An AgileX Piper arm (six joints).
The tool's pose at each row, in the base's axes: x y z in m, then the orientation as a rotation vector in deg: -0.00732, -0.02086, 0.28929, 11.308, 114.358, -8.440; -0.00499, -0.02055, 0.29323, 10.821, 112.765, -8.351; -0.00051, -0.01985, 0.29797, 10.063, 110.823, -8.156; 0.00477, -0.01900, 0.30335, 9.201, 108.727, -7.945; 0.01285, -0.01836, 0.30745, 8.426, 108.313, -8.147; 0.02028, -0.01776, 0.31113, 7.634, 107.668, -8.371; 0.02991, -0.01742, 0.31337, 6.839, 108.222, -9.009; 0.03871, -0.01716, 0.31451, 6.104, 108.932, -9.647; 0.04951, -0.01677, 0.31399, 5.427, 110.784, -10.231; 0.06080, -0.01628, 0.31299, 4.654, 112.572, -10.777; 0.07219, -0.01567, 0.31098, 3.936, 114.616, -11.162; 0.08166, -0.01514, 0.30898, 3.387, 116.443, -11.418
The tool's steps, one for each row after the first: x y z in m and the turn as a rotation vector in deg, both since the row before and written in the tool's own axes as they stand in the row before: -0.00452, 0.00072, 0.00036, -0.288, -1.628, -0.127; -0.00605, 0.00151, 0.00204, -0.491, -1.999, -0.233; -0.00685, 0.00176, 0.00273, -0.556, -2.159, -0.288; -0.00646, 0.00201, 0.00606, -0.242, -0.487, -0.597; -0.00582, 0.00178, 0.00566, -0.232, -0.715, -0.601; -0.00508, 0.00185, 0.00828, 0.031, 0.476, -0.917; -0.00387, 0.00162, 0.00782, 0.057, 0.641, -0.886; -0.00308, 0.00211, 0.01015, 0.011, 1.787, -0.909; -0.00316, 0.00227, 0.01066, -0.058, 1.718, -0.944; -0.00263, 0.00244, 0.01101, -0.155, 1.979, -0.842; -0.00223, 0.00202, 0.00921, -0.156, 1.777, -0.641
